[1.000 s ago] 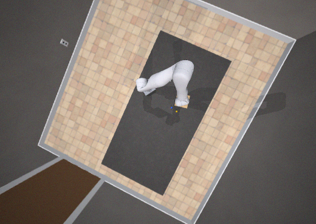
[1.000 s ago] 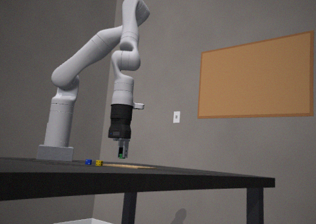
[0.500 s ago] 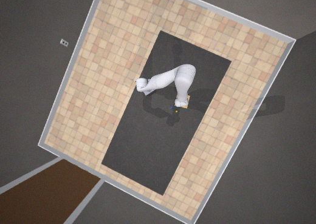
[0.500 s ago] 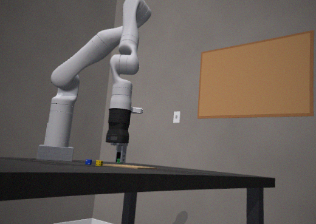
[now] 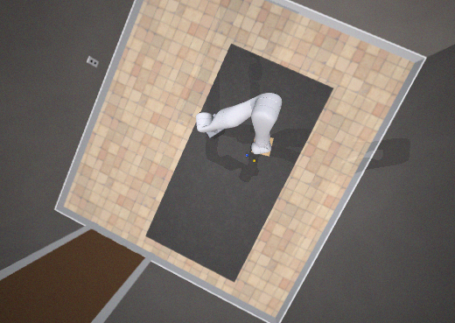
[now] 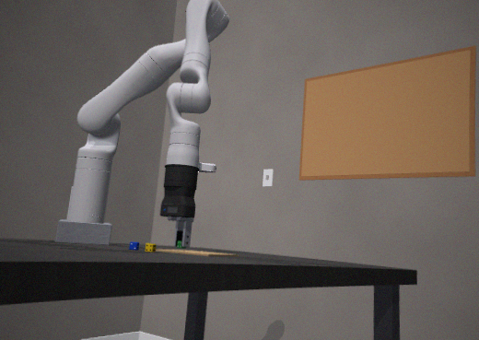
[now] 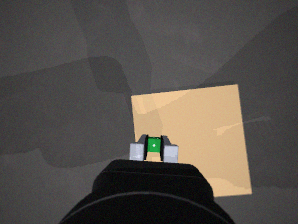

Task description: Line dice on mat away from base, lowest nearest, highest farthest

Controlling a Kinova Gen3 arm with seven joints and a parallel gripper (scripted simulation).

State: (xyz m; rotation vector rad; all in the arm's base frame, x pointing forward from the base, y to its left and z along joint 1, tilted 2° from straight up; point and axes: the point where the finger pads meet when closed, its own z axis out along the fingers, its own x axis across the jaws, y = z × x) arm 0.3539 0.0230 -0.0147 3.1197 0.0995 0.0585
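Right now the green die is 1 cm below my hand. From my hand the other things lie so: blue die (3 cm behind, 11 cm to the right, 2 cm below); then mat (5 cm ahead, 3 cm below); then yellow die (4 cm ahead, 13 cm to the right, 2 cm below).
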